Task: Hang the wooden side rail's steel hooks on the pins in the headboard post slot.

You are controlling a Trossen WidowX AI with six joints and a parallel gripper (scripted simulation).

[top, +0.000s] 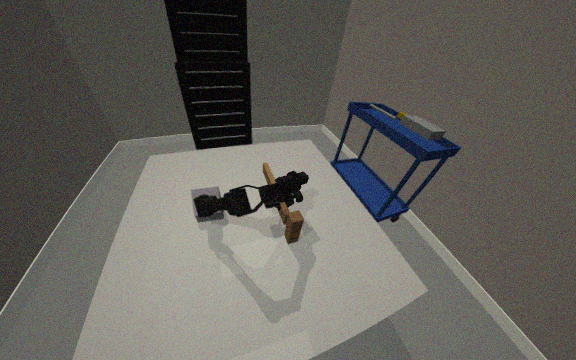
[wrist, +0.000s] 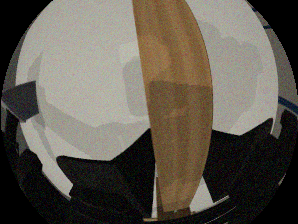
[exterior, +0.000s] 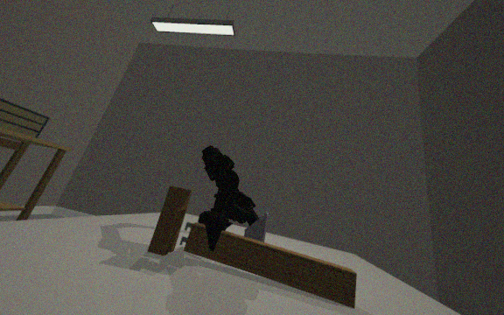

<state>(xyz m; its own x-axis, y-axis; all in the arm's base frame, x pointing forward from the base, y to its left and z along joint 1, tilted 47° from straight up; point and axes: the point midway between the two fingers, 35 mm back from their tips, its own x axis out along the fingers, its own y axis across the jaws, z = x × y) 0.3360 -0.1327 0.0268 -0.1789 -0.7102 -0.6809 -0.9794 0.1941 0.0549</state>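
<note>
The headboard post is 140 mm to the right of my gripper tip, 40 mm above it and 10 mm behind it.
</note>
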